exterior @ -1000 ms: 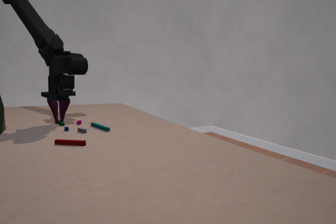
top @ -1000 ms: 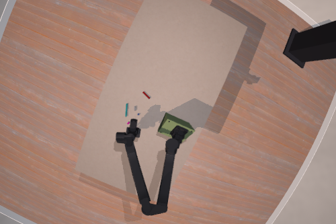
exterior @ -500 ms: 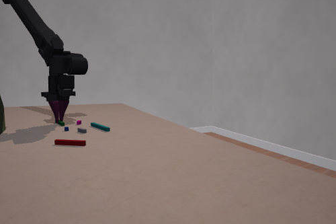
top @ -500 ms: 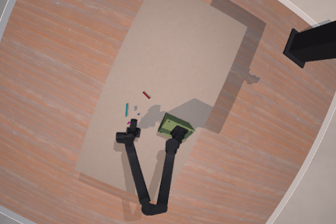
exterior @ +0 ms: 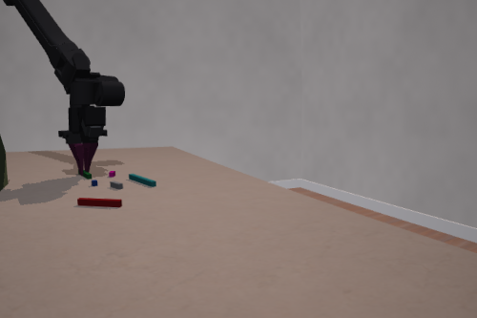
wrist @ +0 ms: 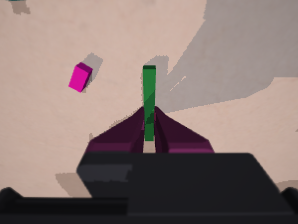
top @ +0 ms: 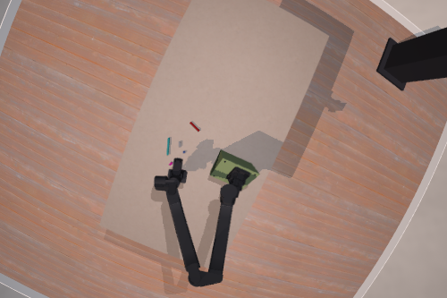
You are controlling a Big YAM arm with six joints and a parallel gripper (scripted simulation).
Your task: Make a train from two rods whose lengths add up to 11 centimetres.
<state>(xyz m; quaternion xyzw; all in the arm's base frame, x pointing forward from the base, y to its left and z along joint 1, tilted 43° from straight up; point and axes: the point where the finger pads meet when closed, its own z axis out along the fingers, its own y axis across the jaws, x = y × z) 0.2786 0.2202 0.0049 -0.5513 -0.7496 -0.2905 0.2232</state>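
Right now the grey rod is 15 cm to the right of my hand and 7 cm ahead of it. Round my hand: green rod 1 cm to the right; magenta rod 6 cm ahead, 2 cm to the right; blue rod 12 cm to the right, 2 cm ahead.
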